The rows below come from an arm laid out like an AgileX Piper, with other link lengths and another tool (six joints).
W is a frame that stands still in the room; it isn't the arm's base.
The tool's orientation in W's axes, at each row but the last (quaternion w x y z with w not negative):
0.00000, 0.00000, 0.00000, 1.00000
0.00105, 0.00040, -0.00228, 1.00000
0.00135, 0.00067, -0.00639, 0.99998
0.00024, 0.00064, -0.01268, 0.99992
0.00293, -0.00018, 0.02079, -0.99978
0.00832, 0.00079, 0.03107, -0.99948
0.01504, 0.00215, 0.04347, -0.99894
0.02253, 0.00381, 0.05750, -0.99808
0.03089, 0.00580, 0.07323, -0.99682
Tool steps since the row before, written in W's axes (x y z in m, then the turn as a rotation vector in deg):
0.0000, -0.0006, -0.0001, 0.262, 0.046, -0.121
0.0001, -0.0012, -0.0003, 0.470, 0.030, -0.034
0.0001, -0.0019, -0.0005, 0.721, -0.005, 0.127
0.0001, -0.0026, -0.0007, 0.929, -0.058, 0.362
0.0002, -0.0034, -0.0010, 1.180, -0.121, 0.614
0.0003, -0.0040, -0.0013, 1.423, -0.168, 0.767
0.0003, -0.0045, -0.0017, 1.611, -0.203, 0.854
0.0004, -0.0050, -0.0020, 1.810, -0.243, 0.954
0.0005, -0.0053, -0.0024, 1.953, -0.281, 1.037
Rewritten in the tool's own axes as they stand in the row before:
0.0000, 0.0006, -0.0001, -0.262, -0.046, -0.121
-0.0001, 0.0012, -0.0003, -0.470, -0.031, -0.034
-0.0001, 0.0019, -0.0005, -0.721, 0.001, 0.128
-0.0001, 0.0026, -0.0006, -0.929, 0.048, 0.365
-0.0002, 0.0034, -0.0009, -1.179, 0.102, 0.619
-0.0002, 0.0041, -0.0010, -1.422, 0.144, 0.774
-0.0002, 0.0046, -0.0013, -1.609, 0.177, 0.864
-0.0002, 0.0052, -0.0014, -1.807, 0.214, 0.967
-0.0001, 0.0056, -0.0016, -1.949, 0.248, 1.053

